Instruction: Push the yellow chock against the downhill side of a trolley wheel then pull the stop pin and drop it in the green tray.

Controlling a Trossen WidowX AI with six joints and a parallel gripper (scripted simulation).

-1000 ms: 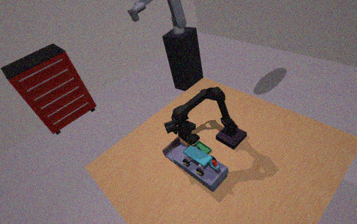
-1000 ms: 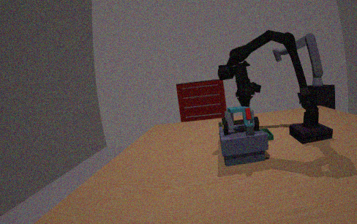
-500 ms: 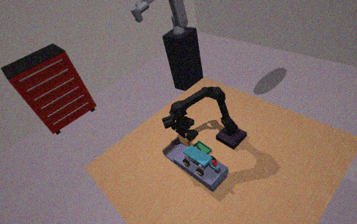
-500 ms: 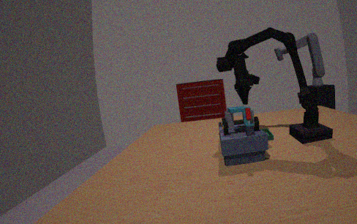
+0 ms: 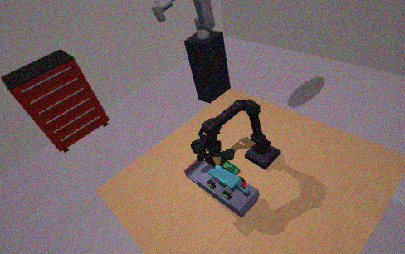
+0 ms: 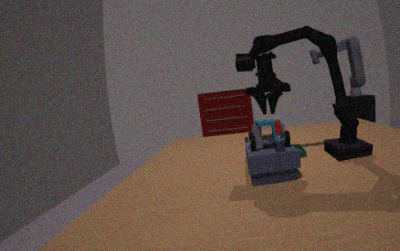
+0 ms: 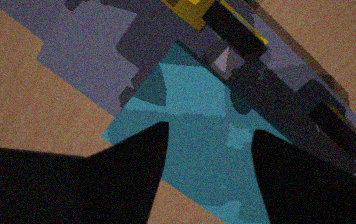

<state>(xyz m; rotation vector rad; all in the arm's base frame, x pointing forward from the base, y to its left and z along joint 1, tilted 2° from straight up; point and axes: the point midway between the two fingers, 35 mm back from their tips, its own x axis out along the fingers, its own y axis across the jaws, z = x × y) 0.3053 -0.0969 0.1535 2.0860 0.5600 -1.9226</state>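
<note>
My gripper tip is 3 cm short of the red-headed stop pin, 17 cm to the right of it and 4 cm above it. The rest, counted from my gripper tip: grey ramp: 3 cm ahead, 5 cm to the left, 12 cm below; yellow chock: 4 cm behind, 5 cm to the right, 9 cm below; teal trolley: 3 cm ahead, 5 cm to the left, 6 cm below.
</note>
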